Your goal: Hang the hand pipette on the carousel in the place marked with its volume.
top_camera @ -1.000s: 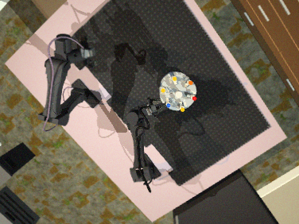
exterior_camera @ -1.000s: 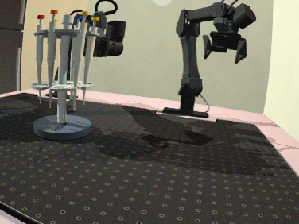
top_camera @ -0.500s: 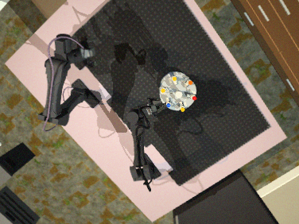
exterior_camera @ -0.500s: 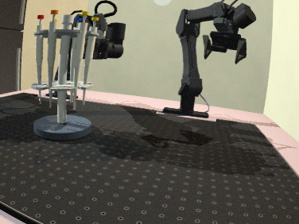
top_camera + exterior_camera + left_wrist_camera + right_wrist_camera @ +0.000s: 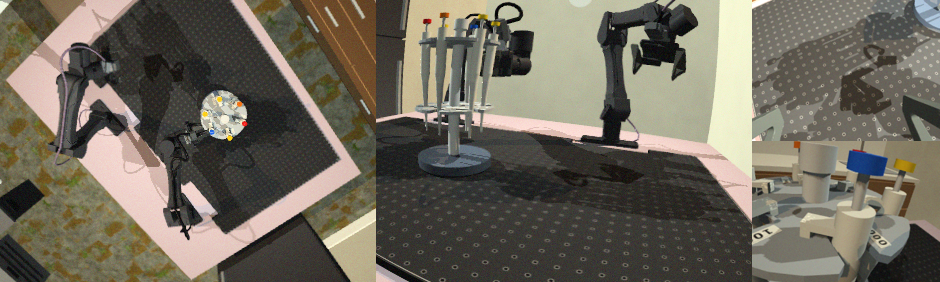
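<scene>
Right now my right hand is 10 mm short of the pipette, 10 mm to the right of it and 30 mm above it.
</scene>
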